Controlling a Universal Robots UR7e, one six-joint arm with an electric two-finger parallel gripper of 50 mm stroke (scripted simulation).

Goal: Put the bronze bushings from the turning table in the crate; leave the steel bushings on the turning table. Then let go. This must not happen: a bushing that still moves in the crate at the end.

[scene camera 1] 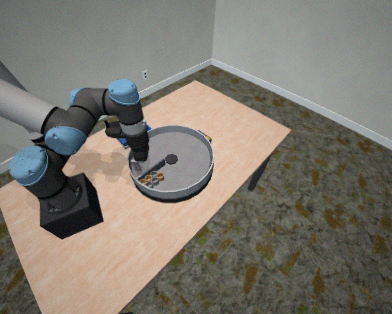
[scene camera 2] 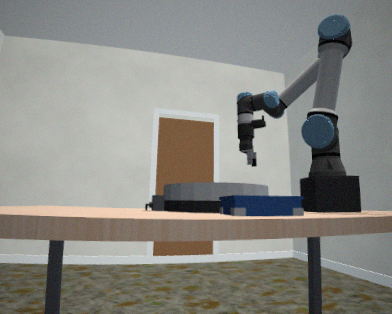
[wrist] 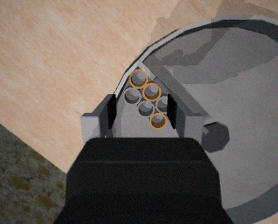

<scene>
I see my gripper and a grey turning table.
</scene>
